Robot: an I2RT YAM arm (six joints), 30 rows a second.
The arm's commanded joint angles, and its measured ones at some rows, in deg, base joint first. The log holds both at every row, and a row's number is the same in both.
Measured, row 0: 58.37 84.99 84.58 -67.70 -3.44 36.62
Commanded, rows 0 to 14: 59.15 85.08 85.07 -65.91 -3.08 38.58; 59.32 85.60 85.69 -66.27 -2.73 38.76; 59.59 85.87 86.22 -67.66 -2.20 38.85; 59.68 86.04 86.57 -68.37 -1.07 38.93; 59.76 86.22 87.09 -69.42 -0.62 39.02; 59.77 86.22 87.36 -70.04 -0.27 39.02; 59.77 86.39 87.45 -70.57 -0.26 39.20; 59.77 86.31 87.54 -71.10 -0.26 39.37; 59.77 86.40 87.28 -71.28 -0.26 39.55; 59.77 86.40 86.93 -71.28 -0.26 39.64; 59.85 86.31 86.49 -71.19 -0.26 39.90; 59.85 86.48 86.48 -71.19 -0.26 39.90; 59.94 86.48 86.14 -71.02 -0.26 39.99; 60.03 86.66 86.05 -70.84 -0.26 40.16; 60.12 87.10 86.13 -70.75 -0.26 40.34
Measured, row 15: 59.37 86.78 84.66 -70.41 -1.45 39.09
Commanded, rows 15 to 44: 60.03 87.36 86.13 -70.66 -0.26 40.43; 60.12 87.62 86.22 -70.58 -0.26 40.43; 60.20 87.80 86.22 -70.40 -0.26 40.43; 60.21 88.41 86.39 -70.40 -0.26 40.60; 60.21 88.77 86.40 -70.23 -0.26 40.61; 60.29 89.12 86.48 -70.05 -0.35 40.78; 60.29 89.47 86.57 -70.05 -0.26 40.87; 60.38 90.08 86.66 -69.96 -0.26 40.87; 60.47 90.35 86.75 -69.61 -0.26 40.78; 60.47 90.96 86.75 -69.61 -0.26 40.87; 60.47 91.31 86.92 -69.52 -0.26 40.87; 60.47 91.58 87.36 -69.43 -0.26 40.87; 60.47 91.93 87.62 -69.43 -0.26 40.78; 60.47 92.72 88.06 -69.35 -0.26 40.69; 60.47 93.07 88.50 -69.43 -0.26 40.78; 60.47 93.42 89.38 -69.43 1.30 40.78; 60.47 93.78 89.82 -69.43 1.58 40.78; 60.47 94.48 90.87 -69.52 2.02 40.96; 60.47 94.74 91.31 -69.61 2.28 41.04; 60.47 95.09 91.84 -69.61 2.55 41.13; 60.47 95.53 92.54 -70.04 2.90 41.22; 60.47 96.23 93.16 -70.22 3.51 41.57; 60.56 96.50 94.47 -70.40 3.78 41.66; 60.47 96.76 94.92 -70.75 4.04 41.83; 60.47 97.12 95.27 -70.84 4.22 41.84; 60.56 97.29 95.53 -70.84 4.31 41.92; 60.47 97.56 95.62 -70.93 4.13 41.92; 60.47 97.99 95.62 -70.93 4.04 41.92; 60.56 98.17 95.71 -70.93 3.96 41.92; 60.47 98.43 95.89 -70.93 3.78 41.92
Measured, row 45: 60.12 97.60 92.55 -71.20 2.33 41.06
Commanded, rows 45 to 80: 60.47 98.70 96.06 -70.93 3.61 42.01; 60.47 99.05 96.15 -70.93 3.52 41.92; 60.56 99.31 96.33 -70.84 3.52 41.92; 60.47 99.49 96.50 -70.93 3.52 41.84; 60.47 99.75 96.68 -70.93 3.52 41.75; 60.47 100.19 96.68 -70.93 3.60 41.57; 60.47 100.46 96.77 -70.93 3.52 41.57; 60.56 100.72 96.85 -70.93 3.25 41.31; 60.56 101.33 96.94 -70.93 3.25 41.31; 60.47 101.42 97.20 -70.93 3.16 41.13; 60.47 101.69 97.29 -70.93 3.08 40.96; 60.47 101.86 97.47 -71.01 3.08 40.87; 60.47 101.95 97.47 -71.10 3.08 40.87; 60.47 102.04 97.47 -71.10 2.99 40.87; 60.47 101.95 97.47 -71.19 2.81 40.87; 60.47 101.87 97.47 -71.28 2.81 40.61; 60.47 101.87 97.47 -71.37 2.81 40.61; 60.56 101.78 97.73 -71.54 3.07 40.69; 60.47 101.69 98.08 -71.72 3.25 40.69; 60.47 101.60 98.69 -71.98 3.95 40.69; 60.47 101.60 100.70 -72.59 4.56 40.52; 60.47 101.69 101.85 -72.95 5.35 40.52; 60.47 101.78 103.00 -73.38 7.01 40.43; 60.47 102.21 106.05 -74.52 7.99 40.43; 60.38 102.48 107.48 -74.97 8.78 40.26; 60.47 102.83 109.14 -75.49 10.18 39.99; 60.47 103.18 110.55 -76.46 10.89 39.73; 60.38 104.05 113.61 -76.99 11.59 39.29; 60.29 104.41 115.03 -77.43 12.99 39.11; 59.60 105.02 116.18 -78.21 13.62 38.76; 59.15 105.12 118.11 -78.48 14.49 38.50; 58.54 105.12 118.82 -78.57 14.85 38.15; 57.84 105.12 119.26 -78.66 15.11 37.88; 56.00 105.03 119.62 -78.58 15.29 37.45; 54.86 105.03 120.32 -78.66 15.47 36.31; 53.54 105.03 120.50 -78.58 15.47 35.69
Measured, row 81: 58.08 104.73 116.99 -76.25 11.57 38.50
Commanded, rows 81 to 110: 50.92 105.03 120.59 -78.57 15.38 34.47; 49.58 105.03 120.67 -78.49 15.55 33.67; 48.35 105.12 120.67 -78.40 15.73 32.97; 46.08 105.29 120.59 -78.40 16.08 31.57; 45.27 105.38 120.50 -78.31 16.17 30.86; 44.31 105.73 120.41 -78.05 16.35 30.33; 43.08 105.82 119.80 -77.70 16.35 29.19; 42.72 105.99 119.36 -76.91 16.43 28.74; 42.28 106.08 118.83 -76.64 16.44 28.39; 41.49 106.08 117.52 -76.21 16.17 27.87; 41.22 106.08 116.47 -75.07 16.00 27.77; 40.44 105.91 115.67 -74.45 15.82 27.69; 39.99 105.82 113.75 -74.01 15.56 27.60; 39.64 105.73 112.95 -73.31 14.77 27.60; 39.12 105.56 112.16 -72.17 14.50 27.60; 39.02 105.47 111.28 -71.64 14.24 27.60; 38.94 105.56 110.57 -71.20 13.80 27.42; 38.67 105.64 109.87 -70.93 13.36 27.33; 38.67 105.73 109.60 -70.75 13.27 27.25; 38.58 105.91 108.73 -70.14 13.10 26.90; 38.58 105.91 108.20 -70.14 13.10 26.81; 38.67 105.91 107.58 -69.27 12.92 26.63; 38.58 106.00 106.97 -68.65 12.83 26.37; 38.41 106.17 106.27 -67.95 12.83 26.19; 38.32 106.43 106.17 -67.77 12.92 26.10; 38.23 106.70 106.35 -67.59 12.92 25.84; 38.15 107.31 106.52 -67.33 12.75 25.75; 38.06 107.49 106.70 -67.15 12.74 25.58; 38.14 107.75 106.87 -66.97 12.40 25.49; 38.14 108.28 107.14 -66.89 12.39 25.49
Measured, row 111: 38.59 107.55 106.37 -70.83 12.78 26.70
